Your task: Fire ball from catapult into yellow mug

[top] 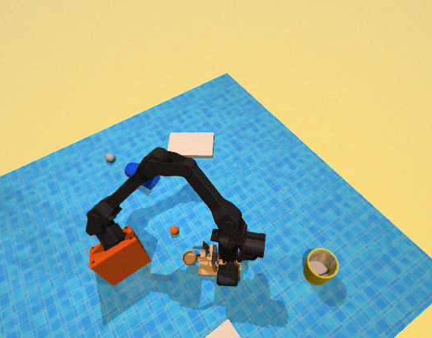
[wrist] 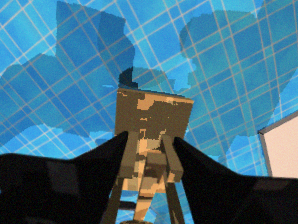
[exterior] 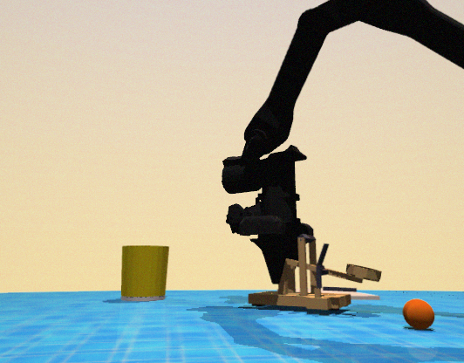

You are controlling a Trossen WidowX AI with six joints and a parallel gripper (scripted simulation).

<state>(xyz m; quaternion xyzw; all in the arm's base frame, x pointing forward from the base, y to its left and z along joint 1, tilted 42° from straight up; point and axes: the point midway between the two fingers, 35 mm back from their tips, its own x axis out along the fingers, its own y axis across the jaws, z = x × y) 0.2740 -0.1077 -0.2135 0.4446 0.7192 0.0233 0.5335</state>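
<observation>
The orange ball is 90 mm behind my gripper tip, 210 mm to the left of it and 20 mm below it. From my gripper tip the other things lie so: yellow mug 220 mm ahead, 180 mm to the right, 10 mm below; then white tile 160 mm ahead, 530 mm to the left, 30 mm below; then wooden catapult 50 mm behind, 60 mm to the left, 20 mm above.
</observation>
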